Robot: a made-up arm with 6 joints.
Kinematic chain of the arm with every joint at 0, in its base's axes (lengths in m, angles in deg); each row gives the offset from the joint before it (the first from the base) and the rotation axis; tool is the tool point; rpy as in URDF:
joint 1: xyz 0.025 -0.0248 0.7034 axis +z
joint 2: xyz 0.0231 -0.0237 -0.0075 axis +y
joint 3: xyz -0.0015 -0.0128 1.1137 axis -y
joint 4: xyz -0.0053 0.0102 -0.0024 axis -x
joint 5: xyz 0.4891 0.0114 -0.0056 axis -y
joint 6: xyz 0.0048 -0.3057 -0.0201 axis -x
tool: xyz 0.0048 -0.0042 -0.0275 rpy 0 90 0
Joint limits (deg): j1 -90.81..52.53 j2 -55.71..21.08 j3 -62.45..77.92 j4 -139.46..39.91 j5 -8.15..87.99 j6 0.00..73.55
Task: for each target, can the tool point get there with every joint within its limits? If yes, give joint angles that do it. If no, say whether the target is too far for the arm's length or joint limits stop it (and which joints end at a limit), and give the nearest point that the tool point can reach.
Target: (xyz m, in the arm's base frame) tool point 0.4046 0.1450 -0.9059
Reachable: no: joint limits stop it (at a limit: joint 1, joint 2, joint 3) | nearest point 0.0647 0.4015 0.9460 | short by 1.900 m
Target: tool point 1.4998 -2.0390 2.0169
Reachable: no: too far | nearest point 0.6341 -0.8567 1.8181 | short by 1.479 m
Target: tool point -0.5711 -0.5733 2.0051
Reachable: yes | joints 17.99 -44.93 48.27 -5.83 50.04 40.19
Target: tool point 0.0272 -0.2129 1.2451
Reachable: yes | joints -53.95 -0.98 -43.57 -68.44 -0.79 56.66
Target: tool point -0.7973 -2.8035 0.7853
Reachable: no: too far | nearest point -0.6111 -1.3000 1.5489 | short by 1.697 m
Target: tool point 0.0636 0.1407 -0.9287
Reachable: no: joint limits stop it (at a limit: joint 1, joint 2, joint 3) | nearest point 0.0141 0.4027 0.9406 | short by 1.888 m
